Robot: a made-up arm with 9 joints. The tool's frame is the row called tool.
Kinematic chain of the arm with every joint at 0, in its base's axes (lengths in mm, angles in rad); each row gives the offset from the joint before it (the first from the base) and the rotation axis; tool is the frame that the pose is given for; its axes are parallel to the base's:
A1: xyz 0 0 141.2 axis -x
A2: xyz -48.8 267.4 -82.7 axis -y
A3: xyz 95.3 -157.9 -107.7 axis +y
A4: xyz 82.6 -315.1 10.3 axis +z
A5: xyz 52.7 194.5 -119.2 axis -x
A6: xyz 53 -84.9 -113.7 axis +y
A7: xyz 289.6 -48 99.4 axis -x
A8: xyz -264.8 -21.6 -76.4 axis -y
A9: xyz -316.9 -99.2 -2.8 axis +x
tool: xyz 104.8 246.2 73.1
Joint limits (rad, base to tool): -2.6..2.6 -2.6..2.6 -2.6..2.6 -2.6..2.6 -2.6..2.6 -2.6..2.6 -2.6..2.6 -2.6..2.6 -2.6..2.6
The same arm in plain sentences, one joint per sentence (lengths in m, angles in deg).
The arm has nine revolute joints in a row. What follows holds with every joint at zero, and every direction is one of the base frame's.
Joint 1 is mounted 0.1412 m along +z from the base frame's origin and turns about -x, from -148.97 to 148.97 deg.
Joint 2 is mounted 0.0488 m along -x and 0.2674 m along +y and 0.0827 m along -z from joint 1 and turns about -y, from -148.97 to 148.97 deg.
Joint 3 is mounted 0.0953 m along +x and 0.1579 m along -y and 0.1077 m along -z from joint 2 and turns about +y, from -148.97 to 148.97 deg.
Joint 4 is mounted 0.0826 m along +x and 0.3151 m along -y and 0.0103 m along +z from joint 3 and turns about +z, from -148.97 to 148.97 deg.
Joint 5 is mounted 0.0527 m along +x and 0.1945 m along +y and 0.1192 m along -z from joint 4 and turns about -x, from -148.97 to 148.97 deg.
Joint 6 is mounted 0.053 m along +x and 0.0849 m along -y and 0.1137 m along -z from joint 5 and turns about +y, from -148.97 to 148.97 deg.
Joint 7 is mounted 0.2896 m along +x and 0.048 m along -y and 0.0994 m along +z from joint 6 and turns about -x, from -148.97 to 148.97 deg.
Joint 8 is mounted 0.2648 m along -x and 0.0216 m along -y and 0.0764 m along -z from joint 7 and turns about -y, from -148.97 to 148.97 deg.
Joint 9 is mounted 0.3169 m along -x and 0.0992 m along -y and 0.0028 m along -z from joint 8 and turns about +x, from -148.97 to 148.97 deg.
The tool frame, which is the frame that the pose is given for, is mounted 0.1048 m along +x and 0.2462 m along +y and 0.0731 m along +z from joint 9; its axes are parallel to the base frame's.

